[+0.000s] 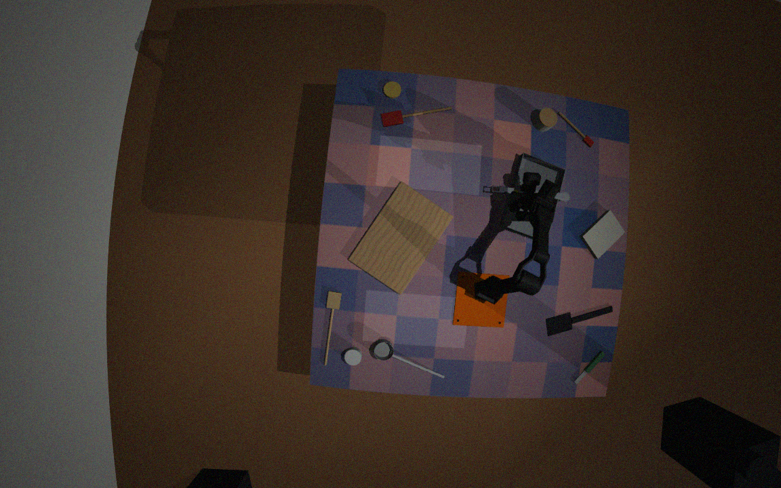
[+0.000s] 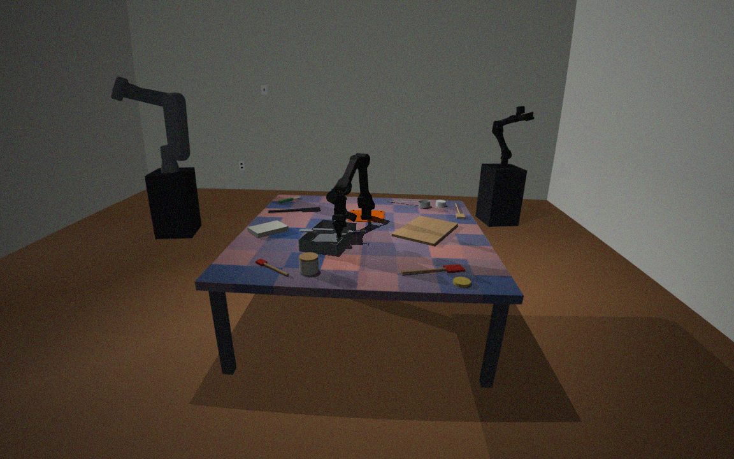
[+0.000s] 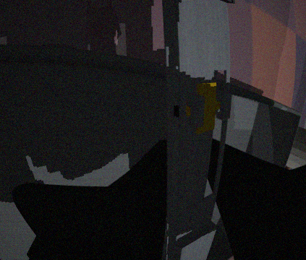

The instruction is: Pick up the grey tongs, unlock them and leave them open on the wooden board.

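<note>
Now: gripper tip 4 cm past the grey roasting tin and 5 cm to the left of it. Round my gripper tip: yellow lock piece (1 cm behind, 3 cm to the left, 3 cm above); white block (21 cm behind, 36 cm to the right, 2 cm below); red-tipped stick (23 cm ahead, 32 cm to the right, 3 cm below).
</note>
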